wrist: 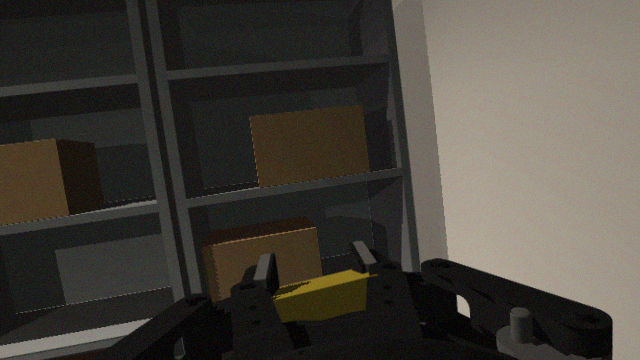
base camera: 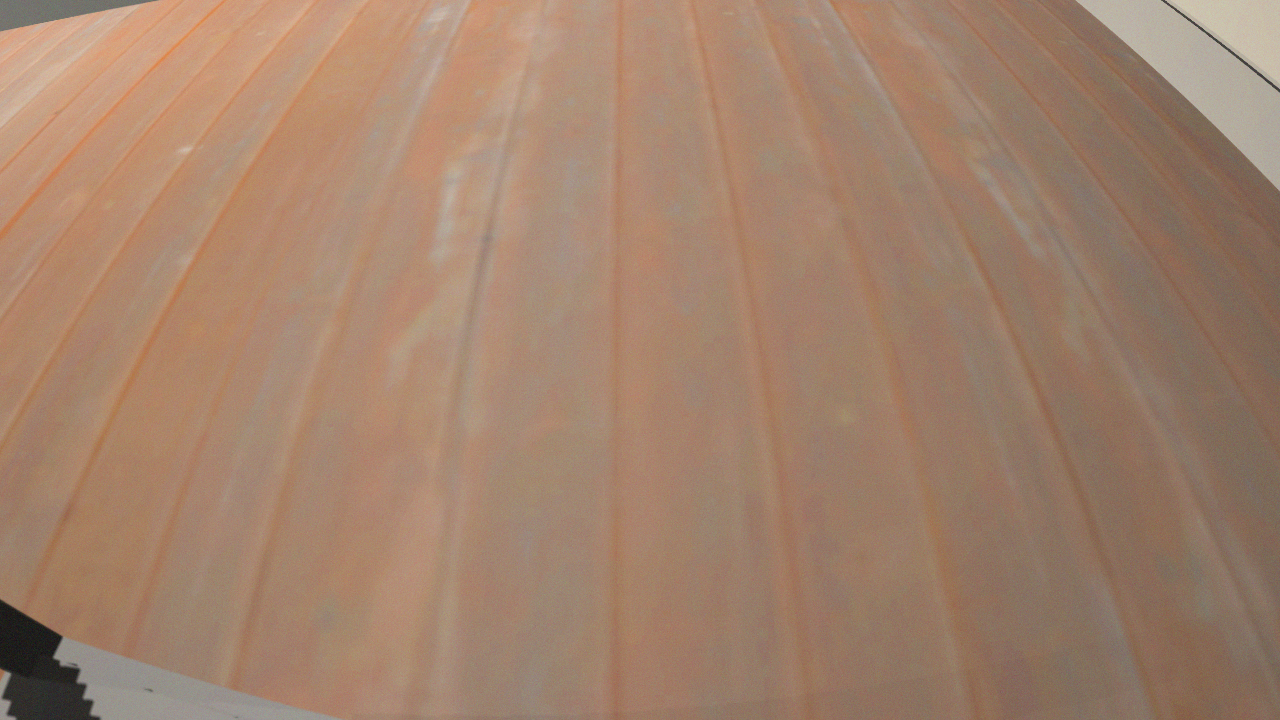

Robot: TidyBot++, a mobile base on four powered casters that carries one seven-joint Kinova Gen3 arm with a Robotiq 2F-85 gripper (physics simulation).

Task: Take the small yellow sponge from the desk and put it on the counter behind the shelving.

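Frame: origin at the arm's base, x ahead, y left, z up, level; millimetres.
Where they show: gripper, between the fingertips: [wrist: 314, 266].
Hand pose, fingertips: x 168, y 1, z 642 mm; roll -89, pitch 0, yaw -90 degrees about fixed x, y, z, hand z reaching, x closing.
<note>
After its pixels a point has its place.
The small yellow sponge [wrist: 322, 299] @[x 112, y 0, z 649 mm] is in the lower middle of the wrist view, between the two fingers. My gripper [wrist: 314, 266] @[x 168, y 1, z 642 mm] is shut on it, one finger at each side. The grey shelving [wrist: 174, 150] @[x 1209, y 427, z 772 mm] stands in front of the gripper in the wrist view, tilted in the picture. Neither the desk nor the counter can be made out for certain in either view.
Brown boxes [wrist: 311, 145] @[x 1295, y -63, z 729 mm] [wrist: 270, 252] @[x 1266, y 149, z 341 mm] [wrist: 30, 182] @[x 1164, y 918, z 726 mm] stand on the shelves. A pale wall [wrist: 540, 140] @[x 855, y -668, z 655 mm] is right of the shelving. The base camera shows a plank floor [base camera: 689, 358] @[x 420, y 0, z -396 mm], with a pale surface at upper right and a dark part at lower left.
</note>
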